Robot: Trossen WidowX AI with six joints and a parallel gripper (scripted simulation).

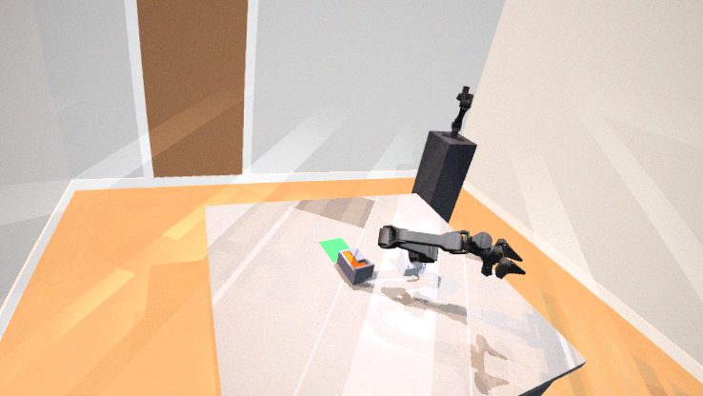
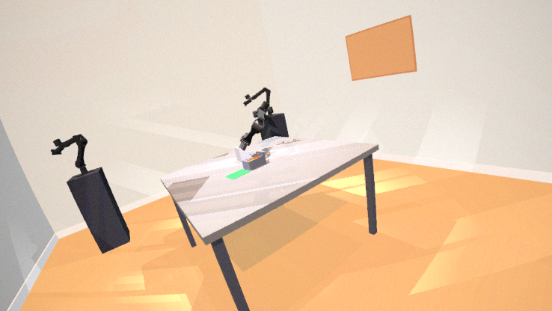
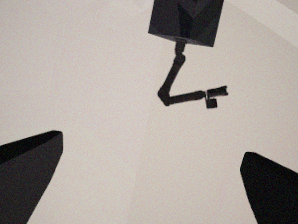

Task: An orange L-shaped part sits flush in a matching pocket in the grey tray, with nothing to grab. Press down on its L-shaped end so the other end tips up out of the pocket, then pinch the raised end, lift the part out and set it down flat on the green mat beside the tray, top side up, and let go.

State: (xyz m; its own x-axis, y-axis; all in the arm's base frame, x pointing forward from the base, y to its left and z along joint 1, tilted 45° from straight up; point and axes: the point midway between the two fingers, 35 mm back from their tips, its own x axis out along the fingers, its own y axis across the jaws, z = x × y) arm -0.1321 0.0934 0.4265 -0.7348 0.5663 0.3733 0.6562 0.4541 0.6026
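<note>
Now: gripper tip 420 mm to the left of the orange part, 410 mm short of it and 280 mm above it. Round my gripper tip: green mat 590 mm to the right, 430 mm ahead, 340 mm below.
</note>
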